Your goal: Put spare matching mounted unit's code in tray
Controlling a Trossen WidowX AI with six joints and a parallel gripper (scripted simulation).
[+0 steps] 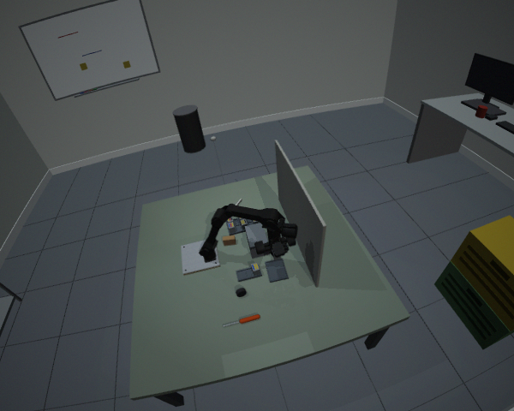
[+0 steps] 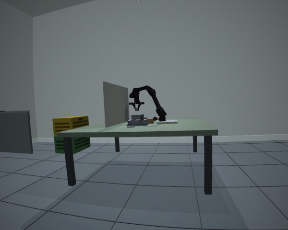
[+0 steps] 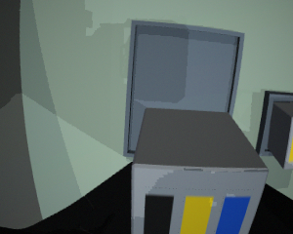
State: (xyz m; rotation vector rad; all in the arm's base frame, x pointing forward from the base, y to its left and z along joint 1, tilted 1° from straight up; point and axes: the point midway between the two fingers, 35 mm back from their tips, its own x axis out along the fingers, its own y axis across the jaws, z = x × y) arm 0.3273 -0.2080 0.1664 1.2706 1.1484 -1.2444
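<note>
The flat grey tray lies 10 mm behind my gripper tip and 140 mm below it. Round my gripper tip: black puck (220 mm behind, 70 mm to the right, 120 mm below); then upright grey panel (180 mm ahead, 180 mm to the left, 80 mm above); then mounted unit (50 mm behind, 210 mm to the left, 90 mm below).
</note>
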